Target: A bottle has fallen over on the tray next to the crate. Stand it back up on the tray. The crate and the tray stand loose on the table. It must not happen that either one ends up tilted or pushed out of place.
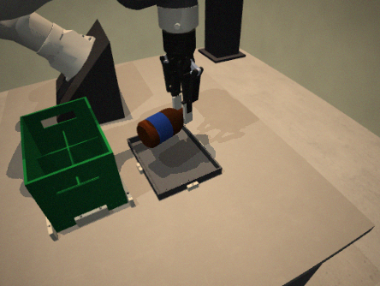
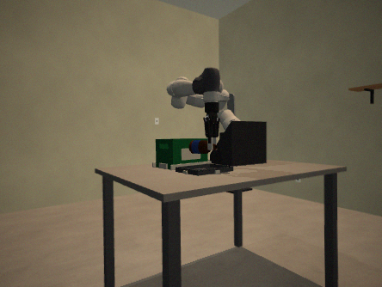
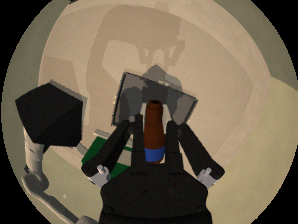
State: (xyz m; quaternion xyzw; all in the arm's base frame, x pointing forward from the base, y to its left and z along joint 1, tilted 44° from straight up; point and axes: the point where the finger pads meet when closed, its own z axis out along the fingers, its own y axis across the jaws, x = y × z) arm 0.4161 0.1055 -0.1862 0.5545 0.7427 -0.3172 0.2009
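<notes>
Now: the bottle 5 cm to the right of my hand, 2 cm below it and 2 cm ahead of it. Round my hand: green crate: 31 cm to the right, 7 cm below, 2 cm behind; dark tray: 14 cm below, 5 cm to the right, 2 cm ahead.
</notes>
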